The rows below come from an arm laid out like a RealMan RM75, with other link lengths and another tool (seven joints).
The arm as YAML. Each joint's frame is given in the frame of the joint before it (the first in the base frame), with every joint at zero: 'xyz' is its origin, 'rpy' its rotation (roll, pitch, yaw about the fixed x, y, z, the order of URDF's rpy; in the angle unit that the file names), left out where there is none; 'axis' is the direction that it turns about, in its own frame. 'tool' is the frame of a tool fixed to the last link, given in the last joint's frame.
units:
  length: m
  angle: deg
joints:
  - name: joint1
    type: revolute
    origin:
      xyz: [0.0, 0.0, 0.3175]
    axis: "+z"
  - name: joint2
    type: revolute
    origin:
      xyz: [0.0, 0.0, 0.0]
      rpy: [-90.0, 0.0, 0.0]
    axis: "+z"
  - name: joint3
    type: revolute
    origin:
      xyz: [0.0, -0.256, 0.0]
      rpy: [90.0, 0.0, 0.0]
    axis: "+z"
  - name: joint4
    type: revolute
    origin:
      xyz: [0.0, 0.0, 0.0]
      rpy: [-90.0, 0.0, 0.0]
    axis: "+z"
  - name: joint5
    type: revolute
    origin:
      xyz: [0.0, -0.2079, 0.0]
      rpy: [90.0, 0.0, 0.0]
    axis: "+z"
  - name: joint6
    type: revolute
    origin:
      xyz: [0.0, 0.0, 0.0]
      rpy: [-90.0, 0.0, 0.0]
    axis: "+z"
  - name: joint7
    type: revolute
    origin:
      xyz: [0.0, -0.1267, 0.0]
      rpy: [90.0, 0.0, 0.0]
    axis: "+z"
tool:
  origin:
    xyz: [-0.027, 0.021, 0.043]
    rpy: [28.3, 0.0, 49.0]
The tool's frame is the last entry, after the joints.
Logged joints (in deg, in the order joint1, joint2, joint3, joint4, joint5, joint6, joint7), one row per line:
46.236, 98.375, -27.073, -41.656, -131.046, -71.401, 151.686
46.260, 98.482, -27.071, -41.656, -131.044, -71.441, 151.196
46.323, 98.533, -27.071, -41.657, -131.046, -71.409, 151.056
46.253, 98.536, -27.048, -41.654, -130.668, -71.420, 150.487
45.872, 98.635, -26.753, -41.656, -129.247, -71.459, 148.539
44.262, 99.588, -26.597, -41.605, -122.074, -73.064, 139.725
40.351, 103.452, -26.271, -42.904, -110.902, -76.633, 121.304
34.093, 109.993, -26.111, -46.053, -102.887, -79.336, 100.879
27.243, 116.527, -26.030, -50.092, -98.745, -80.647, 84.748
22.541, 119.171, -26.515, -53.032, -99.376, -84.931, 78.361
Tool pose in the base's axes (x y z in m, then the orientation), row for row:
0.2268, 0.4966, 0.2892, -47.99, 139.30, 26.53
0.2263, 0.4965, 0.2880, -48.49, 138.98, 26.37
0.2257, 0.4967, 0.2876, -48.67, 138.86, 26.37
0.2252, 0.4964, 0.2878, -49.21, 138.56, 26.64
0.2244, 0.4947, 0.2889, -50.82, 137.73, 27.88
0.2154, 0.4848, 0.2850, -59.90, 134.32, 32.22
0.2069, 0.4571, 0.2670, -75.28, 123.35, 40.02
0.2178, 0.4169, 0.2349, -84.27, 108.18, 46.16
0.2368, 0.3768, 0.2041, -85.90, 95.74, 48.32
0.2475, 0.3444, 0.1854, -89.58, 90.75, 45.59
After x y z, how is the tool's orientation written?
As a rotation vector, in degrees.
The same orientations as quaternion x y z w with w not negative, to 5 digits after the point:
-0.30943, 0.89817, 0.17106, 0.26131
-0.31287, 0.89674, 0.17015, 0.26270
-0.31411, 0.89617, 0.17019, 0.26314
-0.31766, 0.89445, 0.17197, 0.26360
-0.32806, 0.88910, 0.17998, 0.26362
-0.38479, 0.86286, 0.20698, 0.25410
-0.48488, 0.79450, 0.25777, 0.25927
-0.55499, 0.71245, 0.30400, 0.30329
-0.58247, 0.64919, 0.32765, 0.36322
-0.61207, 0.62006, 0.31150, 0.37929

